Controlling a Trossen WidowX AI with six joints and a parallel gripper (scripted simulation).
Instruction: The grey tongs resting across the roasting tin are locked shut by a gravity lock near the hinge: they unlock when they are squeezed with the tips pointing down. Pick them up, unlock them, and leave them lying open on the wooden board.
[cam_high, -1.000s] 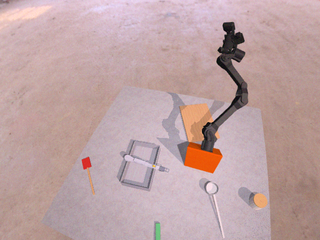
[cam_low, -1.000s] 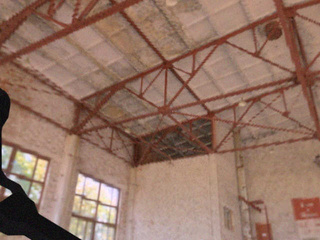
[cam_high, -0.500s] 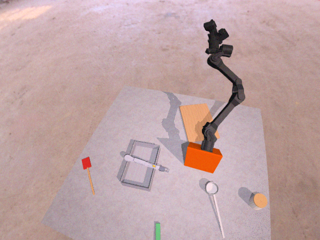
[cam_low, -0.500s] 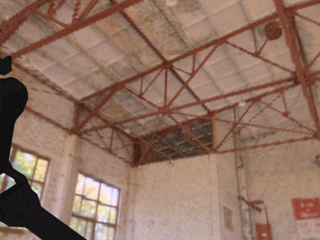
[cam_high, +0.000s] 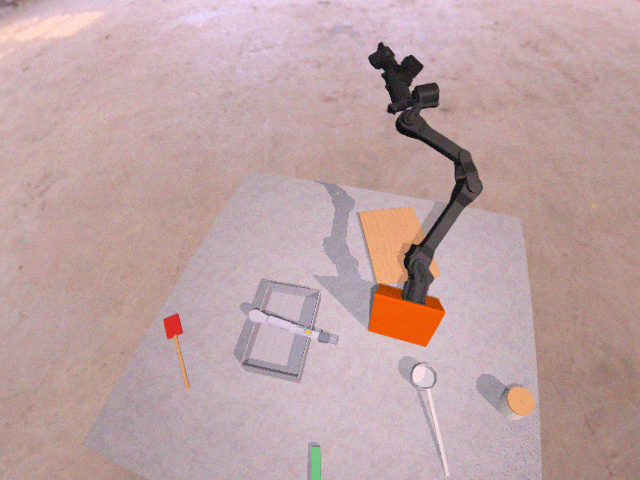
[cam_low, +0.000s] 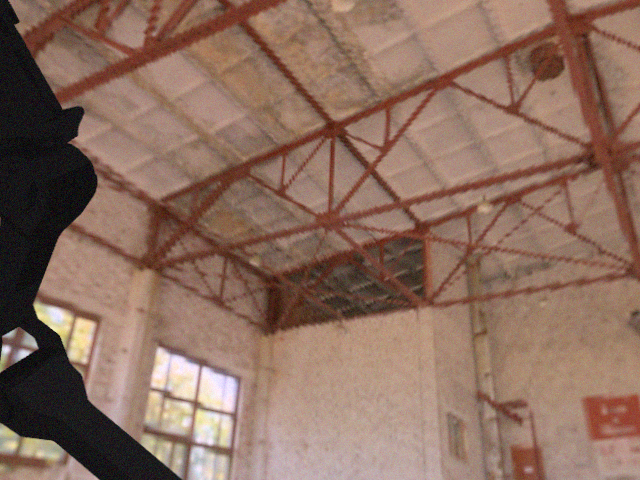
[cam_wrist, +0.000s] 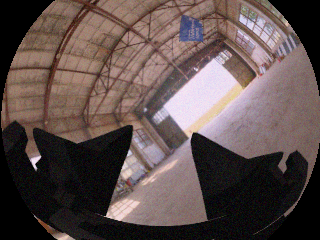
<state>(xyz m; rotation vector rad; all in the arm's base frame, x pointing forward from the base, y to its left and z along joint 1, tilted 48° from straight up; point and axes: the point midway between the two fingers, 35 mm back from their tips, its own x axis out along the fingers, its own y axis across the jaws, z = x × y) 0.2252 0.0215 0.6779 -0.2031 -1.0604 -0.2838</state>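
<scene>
The yellow lock piece lies 65 cm to the left of my gripper tip, 61 cm below it and 3 cm ahead of it. The rest, counted from my gripper tip: wooden board 67 cm below, 16 cm to the left, 15 cm behind; cork-lidded jar 67 cm to the left, 64 cm below, 62 cm behind; roasting tin 66 cm to the left, 65 cm below, 12 cm ahead.
</scene>
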